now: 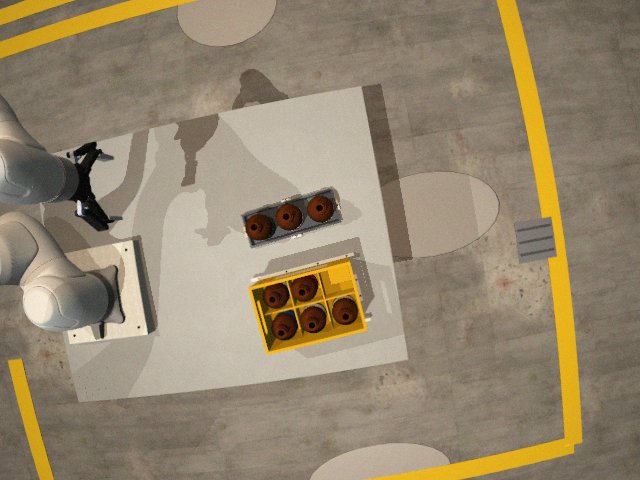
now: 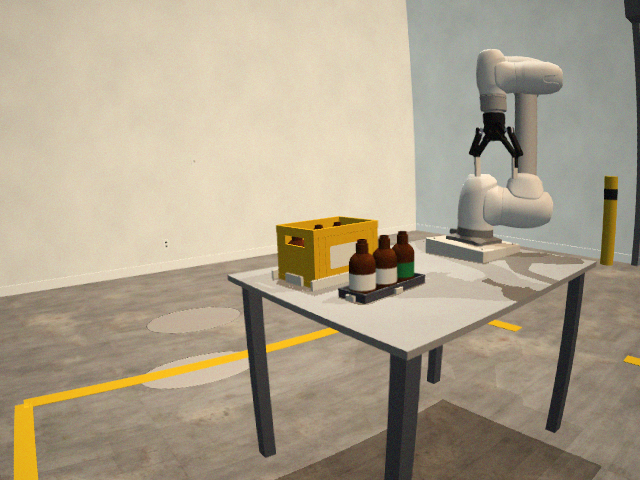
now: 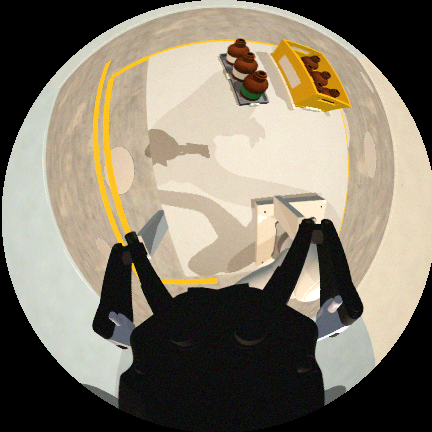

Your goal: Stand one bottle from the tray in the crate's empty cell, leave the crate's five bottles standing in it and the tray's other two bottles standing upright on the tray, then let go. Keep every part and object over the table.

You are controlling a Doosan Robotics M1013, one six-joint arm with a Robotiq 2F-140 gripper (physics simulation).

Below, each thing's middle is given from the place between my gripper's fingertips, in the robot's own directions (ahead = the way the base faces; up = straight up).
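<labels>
Green-labelled bottle (image 2: 405, 253): far ahead of my hand, a good way to the right of it, a good way below it.
</labels>
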